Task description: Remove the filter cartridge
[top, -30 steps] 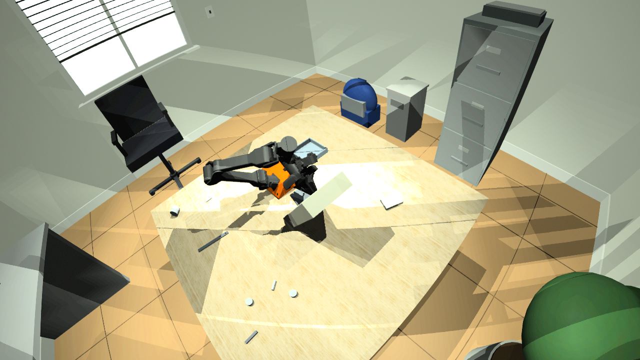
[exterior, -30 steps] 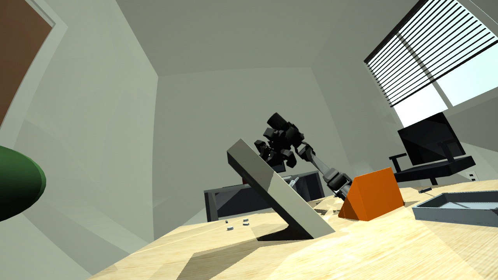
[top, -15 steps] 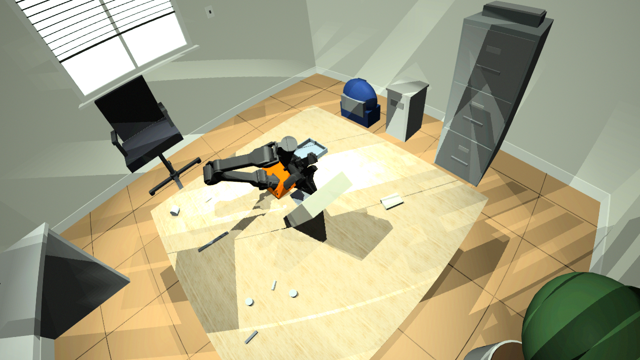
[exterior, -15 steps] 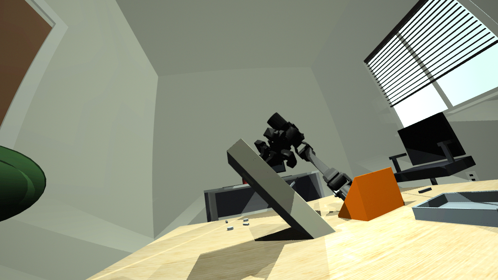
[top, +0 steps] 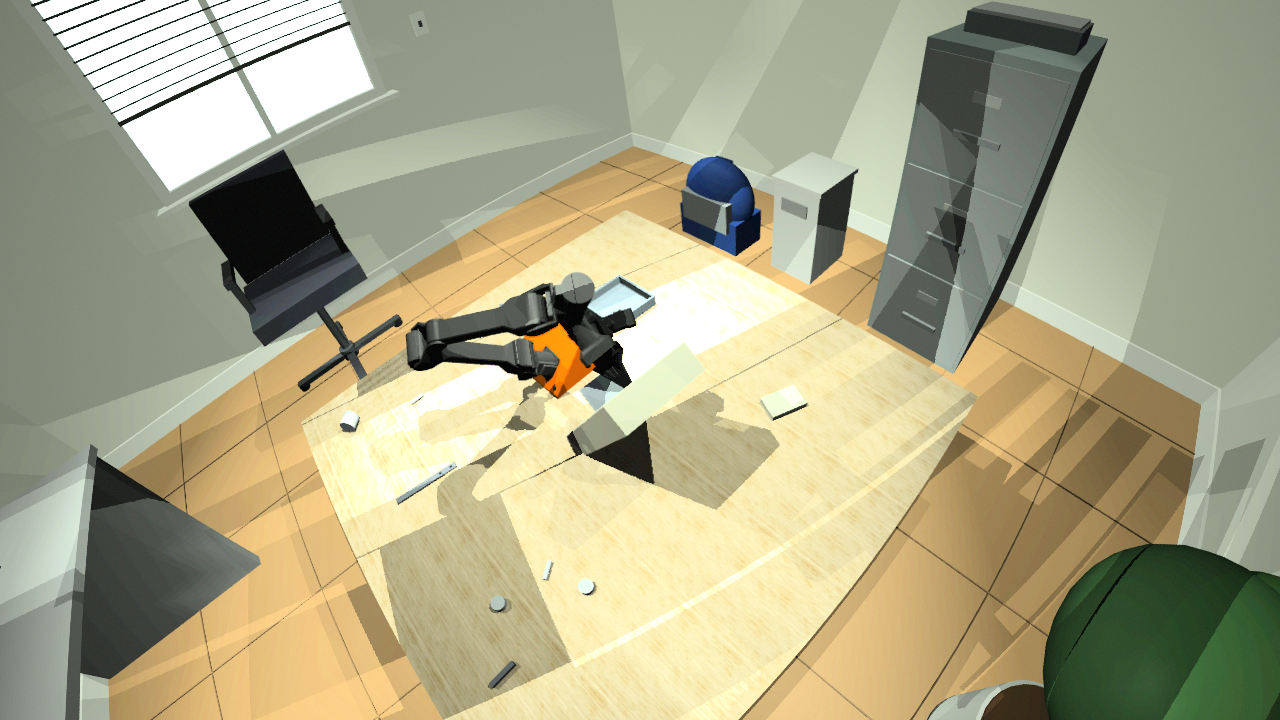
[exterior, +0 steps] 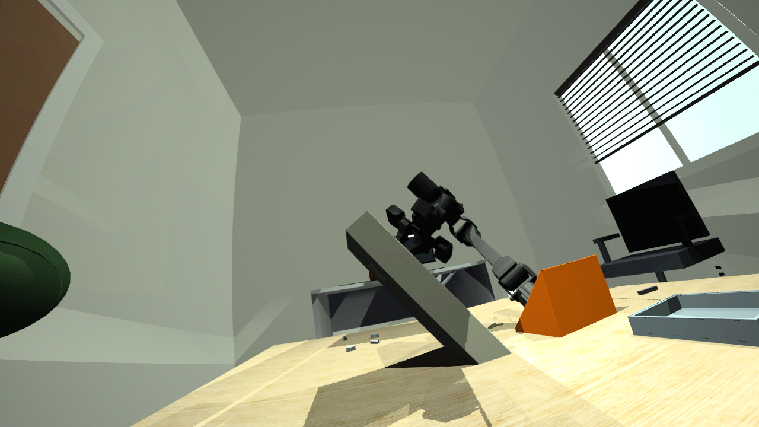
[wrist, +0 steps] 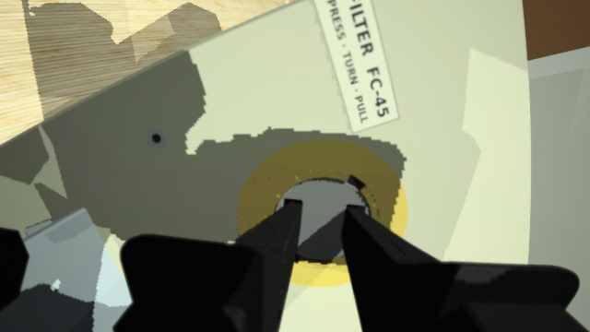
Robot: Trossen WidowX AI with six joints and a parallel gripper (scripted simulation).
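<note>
My gripper tip is now 4 cm past the pale service panel and 8 cm above it. Also, from my gripper tip: round filter cartridge: 1 cm ahead, 1 cm below; flat white block: 12 cm ahead, 31 cm to the left, 23 cm below; grey-blue tray: 43 cm behind, 26 cm to the left, 23 cm below.
</note>
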